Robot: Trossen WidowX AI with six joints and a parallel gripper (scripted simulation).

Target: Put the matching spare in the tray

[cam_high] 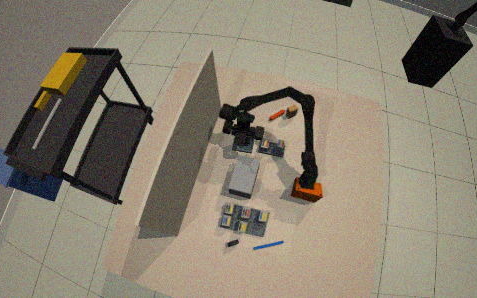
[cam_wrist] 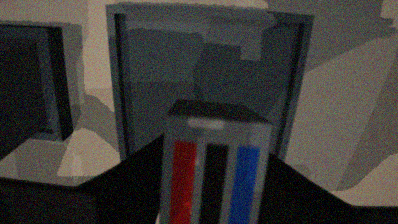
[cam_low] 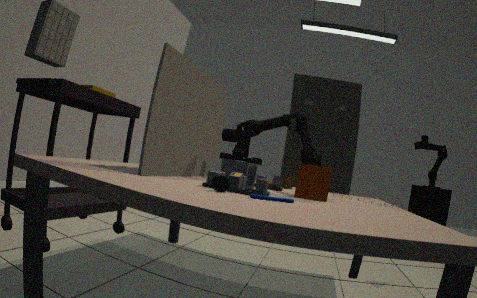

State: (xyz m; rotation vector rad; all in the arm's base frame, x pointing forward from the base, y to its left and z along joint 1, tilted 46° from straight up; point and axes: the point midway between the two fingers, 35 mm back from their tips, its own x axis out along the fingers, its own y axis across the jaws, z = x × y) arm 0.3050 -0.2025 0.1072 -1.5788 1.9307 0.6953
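Now: gripper tip 2 cm above the flat grey tray. From my gripper tip the other things lie so: brown block (23 cm behind, 18 cm to the right, 1 cm above); tall grey panel (20 cm ahead, 20 cm above, 18 cm to the left); grey mounted unit (21 cm to the left, 3 cm behind, 3 cm above).
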